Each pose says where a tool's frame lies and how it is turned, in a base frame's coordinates. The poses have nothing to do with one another.
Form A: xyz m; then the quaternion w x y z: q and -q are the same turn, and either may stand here.
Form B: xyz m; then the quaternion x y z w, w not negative. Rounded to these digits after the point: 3 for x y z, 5 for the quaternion.
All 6 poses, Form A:
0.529 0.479 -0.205 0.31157 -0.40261 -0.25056 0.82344
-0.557 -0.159 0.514 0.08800 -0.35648 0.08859 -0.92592
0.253 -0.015 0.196 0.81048 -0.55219 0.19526 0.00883
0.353 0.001 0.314 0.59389 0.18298 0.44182 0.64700
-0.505 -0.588 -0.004 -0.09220 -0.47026 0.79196 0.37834
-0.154 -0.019 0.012 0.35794 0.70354 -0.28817 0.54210
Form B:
0.529 0.479 -0.205 -0.40261 -0.25056 0.82344 0.31157
-0.557 -0.159 0.514 -0.35648 0.08859 -0.92592 0.08800
0.253 -0.015 0.196 -0.55219 0.19526 0.00883 0.81048
0.353 0.001 0.314 0.18298 0.44182 0.64700 0.59389
-0.505 -0.588 -0.004 0.47026 -0.79196 -0.37834 0.09220
-0.154 -0.019 0.012 0.70354 -0.28817 0.54210 0.35794

